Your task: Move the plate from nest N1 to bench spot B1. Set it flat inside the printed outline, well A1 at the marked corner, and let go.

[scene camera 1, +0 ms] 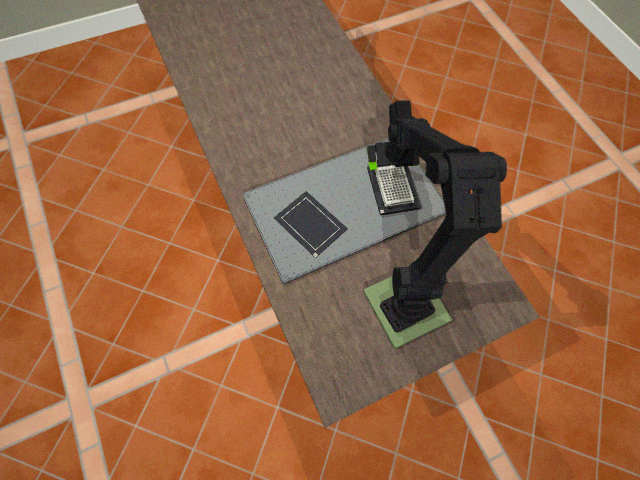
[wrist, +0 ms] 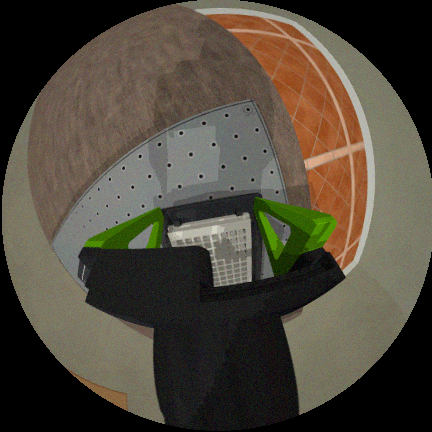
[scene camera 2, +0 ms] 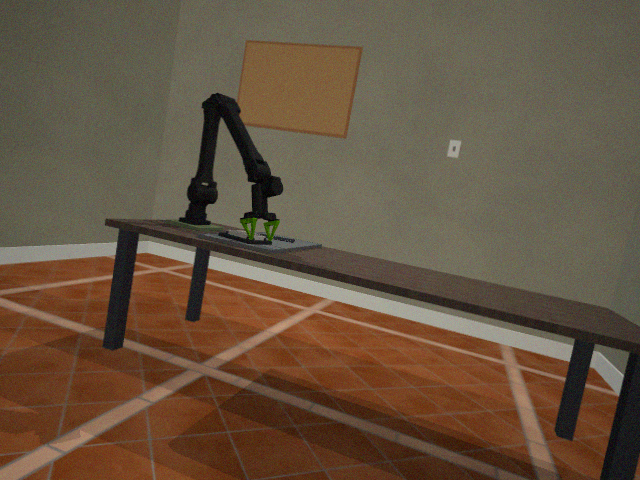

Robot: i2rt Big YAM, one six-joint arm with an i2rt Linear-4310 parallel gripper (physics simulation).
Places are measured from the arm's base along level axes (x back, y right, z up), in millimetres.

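Pixels of known places: gripper, fingertip midpoint: (scene camera 1: pixel 387 163) (wrist: pixel 207 206) (scene camera 2: pixel 260 240); arm's base, origin of the base link: (scene camera 1: pixel 406 308) (scene camera 2: pixel 194 222).
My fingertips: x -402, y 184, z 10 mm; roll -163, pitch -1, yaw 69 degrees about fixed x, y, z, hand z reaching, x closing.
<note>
For each thing: its top centre in the pictures, then the offset to it from my fingertips. "*": a spot on its surface instead. Level surfaces: height alone.
- white well plate, middle of its top: (wrist: pixel 217 271) (scene camera 1: pixel 394 183) (scene camera 2: pixel 246 233) dx +73, dy -24, dz +12 mm
- black nest N1, middle of its top: (wrist: pixel 217 269) (scene camera 1: pixel 394 184) (scene camera 2: pixel 246 234) dx +74, dy -24, dz +8 mm
- Spot B1, surface spot: (scene camera 1: pixel 310 223) * dx +68, dy -294, dz -13 mm
- grey perforated board, middle of its top: (wrist: pixel 131 276) (scene camera 1: pixel 345 201) (scene camera 2: pixel 266 239) dx +52, dy -171, dz -14 mm
- brown table, its level: dz -27 mm
The white well plate (scene camera 1: pixel 395 186) (wrist: pixel 232 260) lies flat in the black nest N1 (scene camera 1: pixel 379 196) (wrist: pixel 200 213) on the right part of the grey board. My gripper (scene camera 2: pixel 260 239) (wrist: pixel 207 206) is open, pointing down, with green fingers on either side of the plate's end away from the arm base. The fingertips are low, near the nest; I cannot tell whether they touch it. In scene camera 1, the wrist hides one finger. Spot B1 (scene camera 1: pixel 310 223) is a dark rectangle with a white outline, turned relative to the nest, with a white mark at its lower corner.
The grey perforated board (scene camera 1: pixel 351 175) (wrist: pixel 192 142) lies on the brown table (scene camera 1: pixel 248 93) (scene camera 2: pixel 413 281). The arm stands on a green base plate (scene camera 1: pixel 374 295) near the table's end. The board and spot B1 lie to the left of the nest in scene camera 1.
</note>
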